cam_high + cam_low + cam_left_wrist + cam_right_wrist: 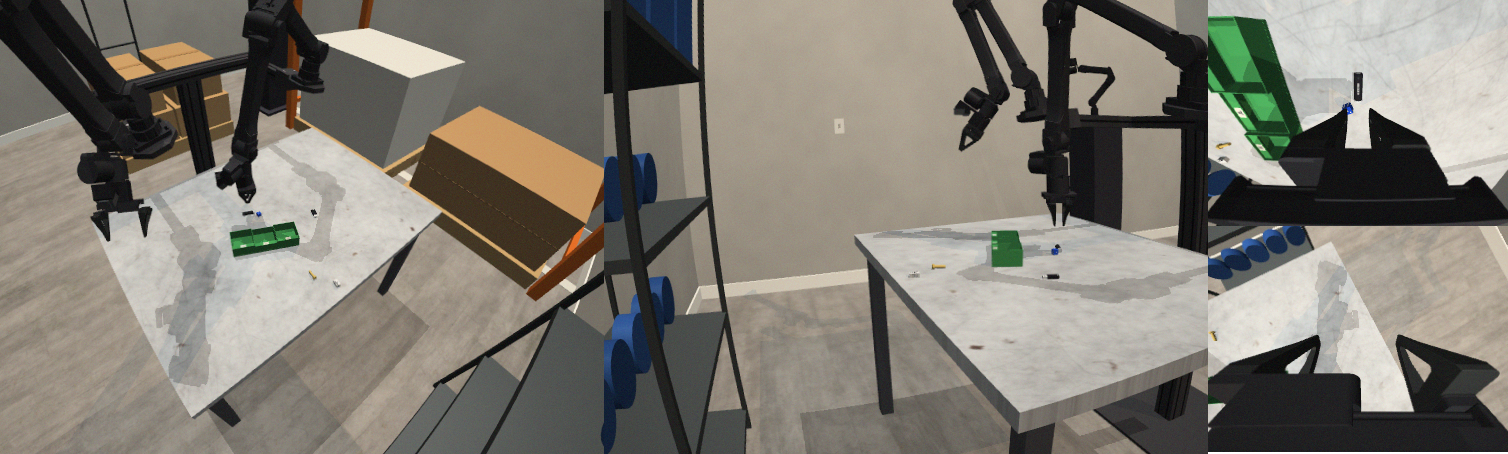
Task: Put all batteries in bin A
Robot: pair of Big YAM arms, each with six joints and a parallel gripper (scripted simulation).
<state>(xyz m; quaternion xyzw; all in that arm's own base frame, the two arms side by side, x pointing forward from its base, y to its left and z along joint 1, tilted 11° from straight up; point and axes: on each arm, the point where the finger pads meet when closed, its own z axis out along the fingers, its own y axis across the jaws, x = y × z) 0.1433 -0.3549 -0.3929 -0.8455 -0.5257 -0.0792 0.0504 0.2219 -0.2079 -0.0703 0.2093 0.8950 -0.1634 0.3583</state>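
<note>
The black battery is 8 cm below my left hand. The rest, counted from my left hand: yellow screw: 39 cm ahead, 2 cm to the right, 8 cm below; blue piece: 3 cm ahead, 3 cm to the left, 8 cm below; green three-compartment bin: 16 cm ahead, 5 cm to the right, 6 cm below.
</note>
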